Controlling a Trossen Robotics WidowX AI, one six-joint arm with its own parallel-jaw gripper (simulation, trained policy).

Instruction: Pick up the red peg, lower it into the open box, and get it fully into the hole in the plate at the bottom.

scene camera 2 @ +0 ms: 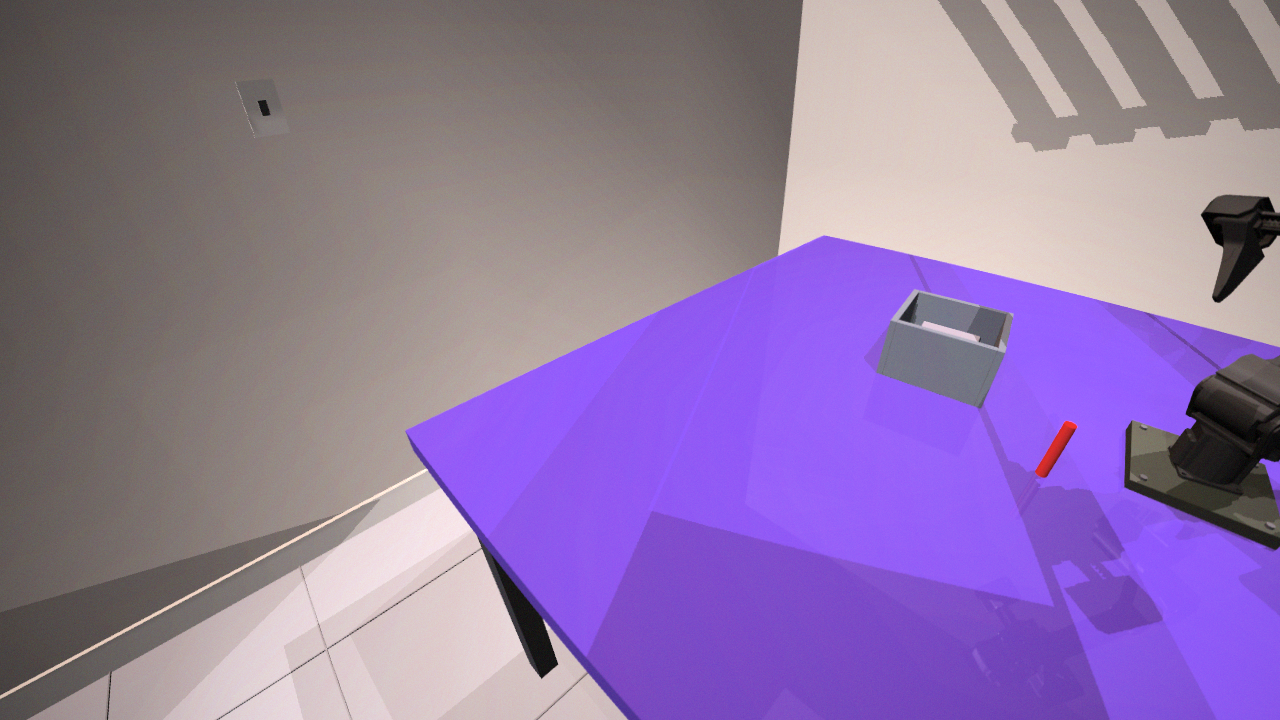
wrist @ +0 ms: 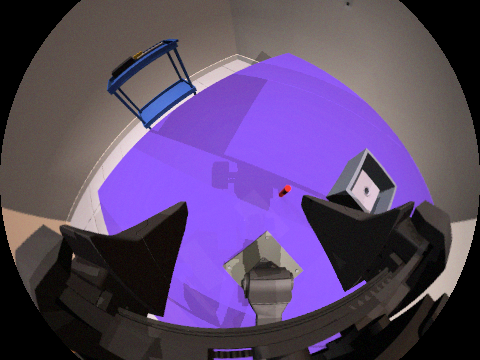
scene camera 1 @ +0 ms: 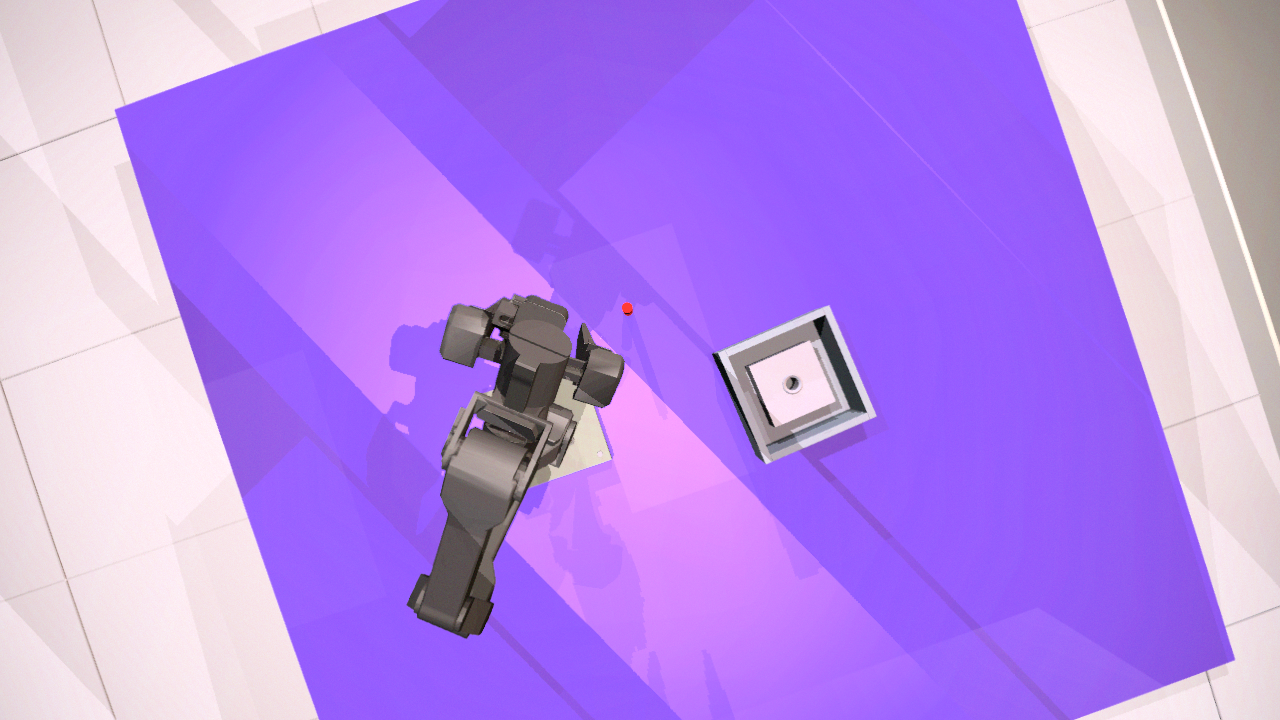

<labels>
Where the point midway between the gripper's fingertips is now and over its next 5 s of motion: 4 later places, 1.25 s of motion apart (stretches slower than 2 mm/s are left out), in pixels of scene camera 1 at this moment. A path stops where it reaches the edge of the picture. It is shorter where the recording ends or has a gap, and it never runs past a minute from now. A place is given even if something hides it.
The gripper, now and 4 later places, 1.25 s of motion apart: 543, 313; 616, 312; 637, 307; 742, 347; 790, 384
</labels>
